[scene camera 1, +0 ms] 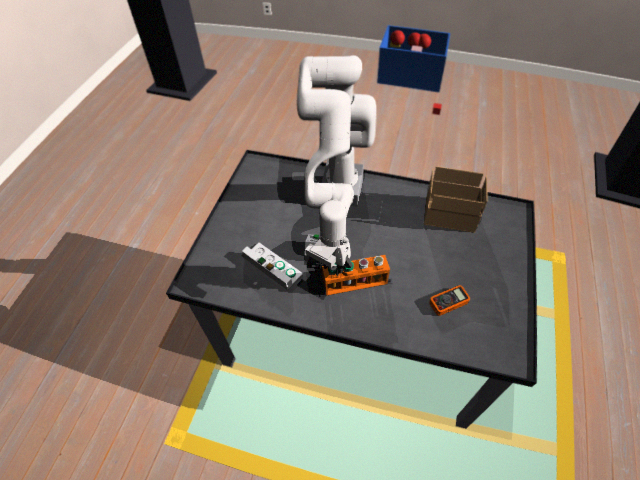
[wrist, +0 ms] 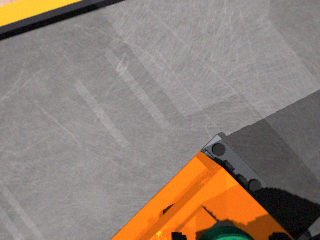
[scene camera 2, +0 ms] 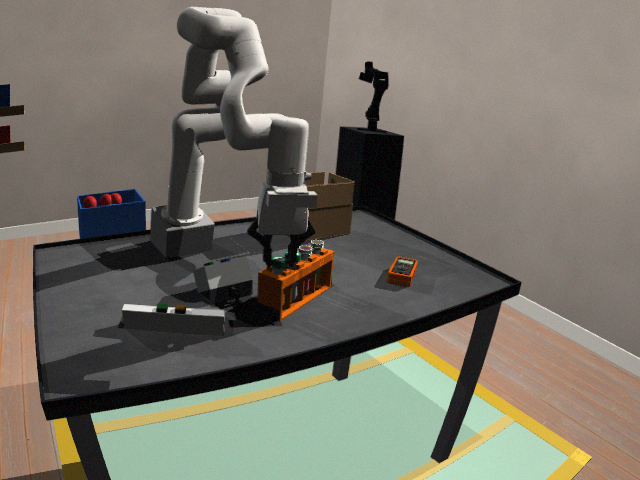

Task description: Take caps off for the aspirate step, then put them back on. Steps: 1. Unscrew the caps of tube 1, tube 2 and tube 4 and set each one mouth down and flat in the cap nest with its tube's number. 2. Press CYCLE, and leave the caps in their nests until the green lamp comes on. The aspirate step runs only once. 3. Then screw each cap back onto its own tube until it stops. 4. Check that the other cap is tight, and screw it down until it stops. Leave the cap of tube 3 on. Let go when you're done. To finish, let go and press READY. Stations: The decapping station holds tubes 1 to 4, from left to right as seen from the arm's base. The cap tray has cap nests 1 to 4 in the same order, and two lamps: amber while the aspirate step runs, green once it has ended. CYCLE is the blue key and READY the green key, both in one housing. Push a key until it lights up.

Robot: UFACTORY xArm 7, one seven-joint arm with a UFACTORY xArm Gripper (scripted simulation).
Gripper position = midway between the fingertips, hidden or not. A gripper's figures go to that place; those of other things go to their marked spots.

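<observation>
My gripper (scene camera 2: pixel 279 264) is 104 cm from the lens, and there's a cardboard box (scene camera 2: pixel 332 216) that's 155 cm from the lens. So my gripper is nearer to the lens than the cardboard box.
</observation>
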